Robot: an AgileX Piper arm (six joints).
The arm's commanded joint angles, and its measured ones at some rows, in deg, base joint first. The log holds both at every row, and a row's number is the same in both.
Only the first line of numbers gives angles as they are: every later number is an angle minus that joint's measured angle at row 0.
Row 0, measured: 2.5, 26.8, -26.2, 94.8, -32.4, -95.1
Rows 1 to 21, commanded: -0.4, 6.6, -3.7, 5.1, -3.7, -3.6; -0.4, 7.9, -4.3, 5.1, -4.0, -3.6; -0.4, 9.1, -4.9, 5.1, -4.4, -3.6; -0.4, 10.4, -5.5, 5.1, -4.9, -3.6; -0.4, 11.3, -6.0, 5.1, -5.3, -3.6; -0.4, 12.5, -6.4, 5.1, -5.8, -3.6; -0.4, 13.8, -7.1, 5.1, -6.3, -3.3; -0.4, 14.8, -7.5, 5.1, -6.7, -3.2; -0.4, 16.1, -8.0, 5.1, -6.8, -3.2; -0.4, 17.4, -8.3, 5.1, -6.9, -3.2; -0.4, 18.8, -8.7, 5.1, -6.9, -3.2; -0.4, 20.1, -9.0, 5.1, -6.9, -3.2; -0.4, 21.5, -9.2, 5.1, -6.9, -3.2; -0.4, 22.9, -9.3, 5.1, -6.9, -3.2; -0.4, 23.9, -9.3, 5.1, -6.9, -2.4; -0.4, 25.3, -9.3, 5.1, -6.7, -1.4; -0.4, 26.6, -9.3, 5.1, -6.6, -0.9; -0.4, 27.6, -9.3, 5.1, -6.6, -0.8; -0.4, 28.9, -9.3, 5.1, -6.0, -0.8; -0.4, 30.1, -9.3, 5.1, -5.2, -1.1; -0.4, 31.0, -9.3, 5.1, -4.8, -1.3
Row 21, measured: 0.0, 27.3, -9.0, 5.3, -6.9, -1.3
